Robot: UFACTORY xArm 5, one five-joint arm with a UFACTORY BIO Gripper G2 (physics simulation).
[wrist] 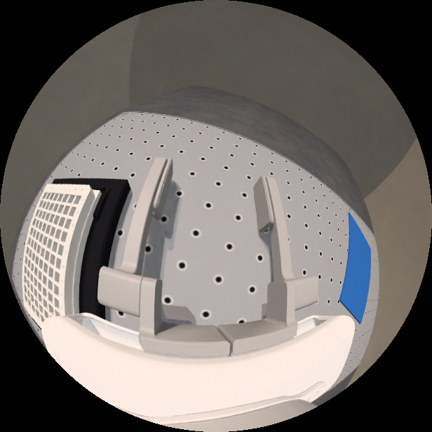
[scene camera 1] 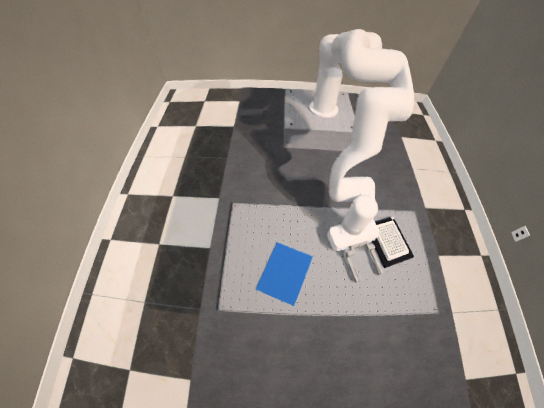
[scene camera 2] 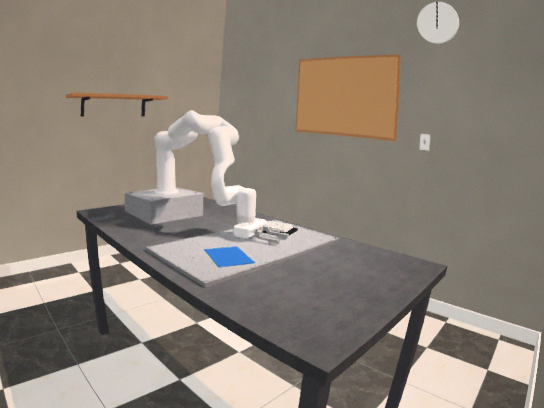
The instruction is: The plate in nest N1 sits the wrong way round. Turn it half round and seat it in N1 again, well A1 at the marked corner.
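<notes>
The white well plate [scene camera 1: 393, 241] [scene camera 2: 280, 226] [wrist: 47, 250] lies in the black nest [scene camera 1: 400, 262] [scene camera 2: 292, 231] [wrist: 97, 260] at the right of the pegboard. Its wells show as a grid in the wrist view; well lettering is too small to read, so I cannot tell where A1 is. My gripper [scene camera 1: 367, 276] [scene camera 2: 282, 239] [wrist: 216, 169] is shut on nothing, its two fingers at their narrowest with a gap between them. It is low over the pegboard beside the nest, on the side towards the blue sheet, with the fingers pointing towards the table's front.
A blue sheet [scene camera 1: 285, 273] [scene camera 2: 229, 256] [wrist: 357, 270] lies flat on the left part of the grey perforated board [scene camera 1: 240, 225] [scene camera 2: 170, 250] [wrist: 200, 265]. The arm's grey base block [scene camera 1: 305, 139] [scene camera 2: 175, 207] stands at the back of the dark table [scene camera 1: 320, 355] [scene camera 2: 325, 300].
</notes>
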